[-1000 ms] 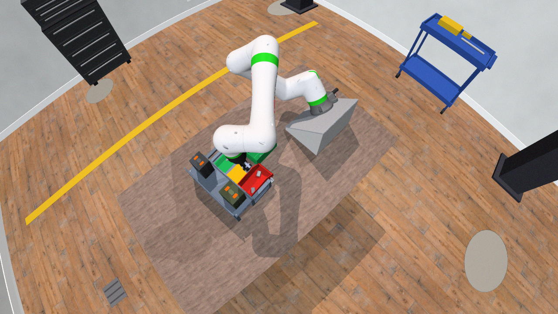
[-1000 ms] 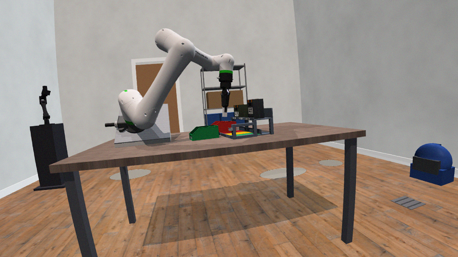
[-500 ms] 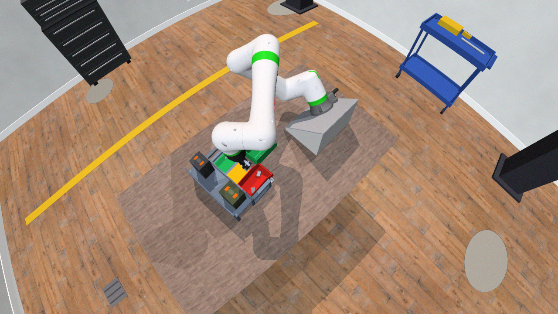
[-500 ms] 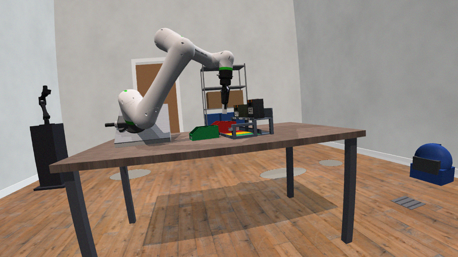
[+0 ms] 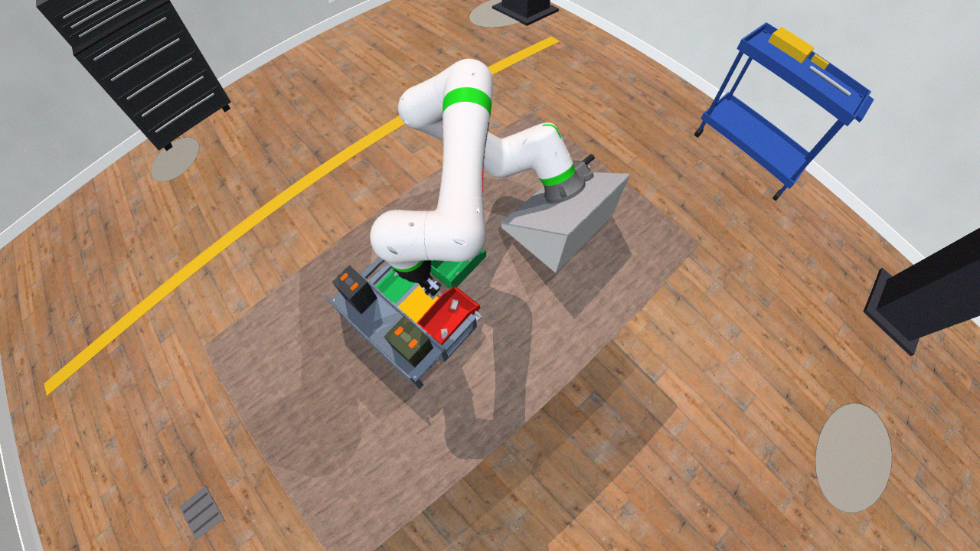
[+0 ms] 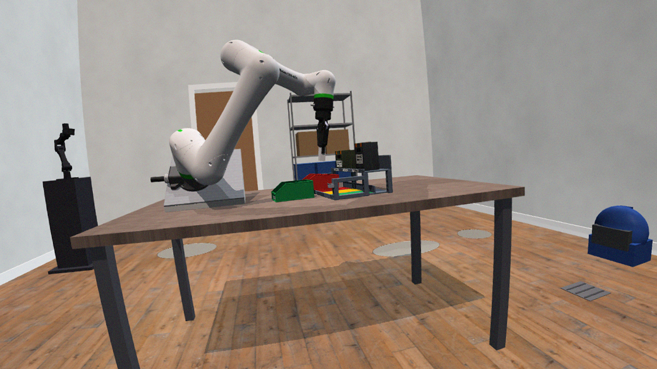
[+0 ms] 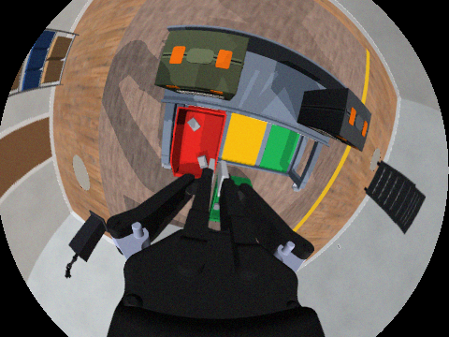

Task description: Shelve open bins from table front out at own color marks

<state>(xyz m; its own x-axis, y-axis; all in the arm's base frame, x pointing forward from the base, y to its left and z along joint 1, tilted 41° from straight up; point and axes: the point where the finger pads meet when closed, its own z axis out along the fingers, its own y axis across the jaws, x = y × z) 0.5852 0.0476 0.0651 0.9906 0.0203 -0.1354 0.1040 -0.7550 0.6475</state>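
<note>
The red bin lies 1 cm behind my hand, 5 cm to the left of it and 14 cm below it. From my hand the other things lie so: green bin 17 cm behind, 8 cm to the right, 15 cm below.
</note>
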